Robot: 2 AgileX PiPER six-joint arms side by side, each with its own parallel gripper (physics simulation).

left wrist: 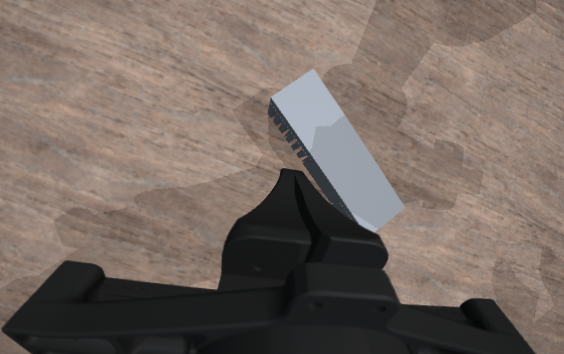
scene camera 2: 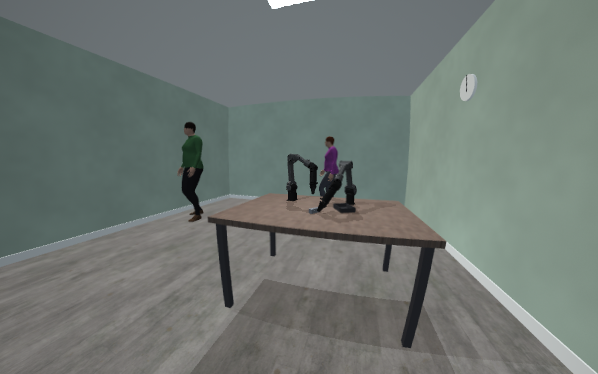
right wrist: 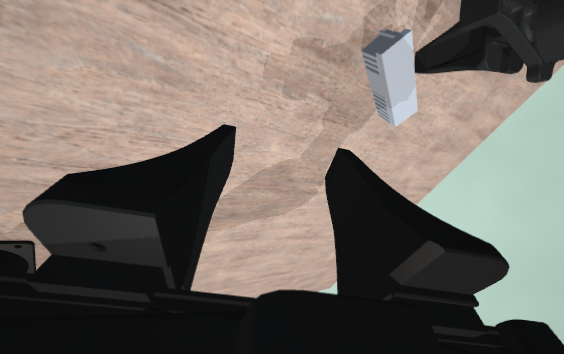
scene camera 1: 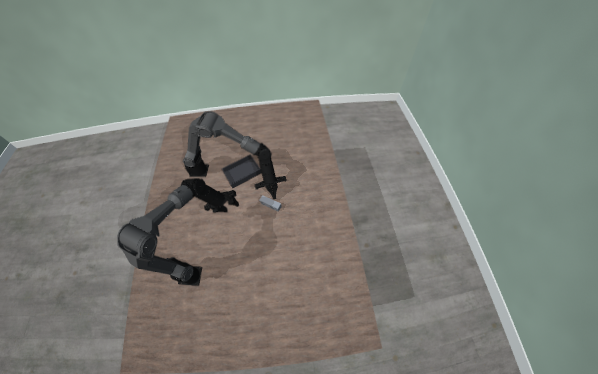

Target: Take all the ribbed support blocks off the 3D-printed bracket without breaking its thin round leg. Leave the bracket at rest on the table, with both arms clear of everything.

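The grey bracket (scene camera 1: 270, 202) (scene camera 2: 313, 210) (left wrist: 345, 155) (right wrist: 400, 77) lies on the table with a smooth flat face up. Ribbed support blocks (left wrist: 289, 132) (right wrist: 371, 63) show along its sides, in two groups in the right wrist view. The thin round leg cannot be made out. My left gripper (scene camera 1: 274, 197) (left wrist: 289, 182) is shut and empty; its tips are close beside the bracket's ribbed side in the left wrist view. Whether they touch it I cannot tell. My right gripper (right wrist: 284, 153) (scene camera 1: 231, 204) is open and empty, above the table, to the left of the bracket in scene camera 1.
A dark tray (scene camera 1: 229, 179) (scene camera 2: 345, 208) lies on the table (scene camera 1: 300, 300) (scene camera 2: 260, 217) near the left arm's base, behind the left gripper. Two people, one in green (scene camera 2: 192, 152) and one in purple (scene camera 2: 330, 159), stand beyond the table.
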